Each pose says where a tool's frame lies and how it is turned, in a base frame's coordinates. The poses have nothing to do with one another.
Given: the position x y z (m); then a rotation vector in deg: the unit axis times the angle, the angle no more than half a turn.
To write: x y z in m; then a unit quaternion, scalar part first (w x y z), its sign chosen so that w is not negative. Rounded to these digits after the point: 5 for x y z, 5 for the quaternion.
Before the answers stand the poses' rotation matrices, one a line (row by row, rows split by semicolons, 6 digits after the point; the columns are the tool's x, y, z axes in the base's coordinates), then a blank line. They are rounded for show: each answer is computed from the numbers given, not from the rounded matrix.
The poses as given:
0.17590 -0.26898 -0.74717 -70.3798 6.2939 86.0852
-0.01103 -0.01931 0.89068 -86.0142 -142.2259 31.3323
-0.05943 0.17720 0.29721 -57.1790 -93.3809 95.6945
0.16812 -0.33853 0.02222 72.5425 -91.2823 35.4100
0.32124 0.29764 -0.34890 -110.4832 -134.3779 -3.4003
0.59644 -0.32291 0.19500 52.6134 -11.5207 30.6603
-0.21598 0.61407 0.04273 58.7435 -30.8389 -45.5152
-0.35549 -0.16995 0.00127 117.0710 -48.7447 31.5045
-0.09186 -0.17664 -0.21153 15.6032 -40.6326 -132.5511
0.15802 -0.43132 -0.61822 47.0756 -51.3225 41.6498
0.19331 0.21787 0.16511 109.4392 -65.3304 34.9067
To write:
0.180459 -0.768532 -0.613834; 0.671079 -0.360055 0.648084; -0.719088 -0.528884 0.450771
-0.469500 0.812676 -0.345149; 0.882479 0.419393 -0.212933; -0.028292 -0.404559 -0.914074
-0.541432 0.086889 -0.836242; 0.833866 -0.071473 -0.547320; -0.107325 -0.993651 -0.033756
0.013669 -0.928140 -0.371980; -0.434495 0.329544 -0.838221; 0.900570 0.173081 -0.398768
-0.190366 0.980115 -0.055996; 0.976029 0.195084 0.096489; 0.105494 -0.036285 -0.993758
0.851929 -0.520373 0.058560; 0.353046 0.488170 -0.798153; 0.386750 0.700644 0.599602
0.610472 0.324419 -0.722548; -0.791332 0.288332 -0.539128; 0.033430 0.900898 0.432741
0.674139 -0.734904 0.073835; -0.369154 -0.421831 -0.828121; 0.639736 0.531012 -0.555665
-0.738548 0.559506 -0.376165; -0.674198 -0.611233 0.414549; 0.002018 0.559774 0.828643
0.438655 -0.817592 -0.372996; 0.196707 0.492350 -0.847878; 0.876863 0.298555 0.376798
0.474997 -0.879987 -0.000974; -0.488313 -0.262659 -0.832202; 0.732071 0.395770 -0.554472

0.17590 -0.26898 -0.74717 0.56373 -0.52195 0.04668 0.63843
-0.01103 -0.01931 0.89068 0.09463 -0.50626 -0.83710 0.18441
-0.05943 0.17720 0.29721 0.29721 -0.37543 -0.61313 0.62832
0.16812 -0.33853 0.02222 0.48591 0.52031 -0.65472 0.25398
0.32124 0.29764 -0.34890 0.05235 -0.63410 -0.77123 -0.01952
0.59644 -0.32291 0.19500 0.85728 0.43708 -0.09571 0.25471
-0.21598 0.61407 0.04273 0.76347 0.47154 -0.24755 -0.36536
-0.35549 -0.16995 0.00127 0.41733 0.81419 -0.33900 0.21910
-0.09186 -0.17664 -0.21153 0.34600 0.10493 -0.27325 -0.89141
0.15802 -0.43132 -0.61822 0.75957 0.37733 -0.41137 0.33384
0.19331 0.21787 0.16511 0.40554 0.75699 -0.45189 0.24145

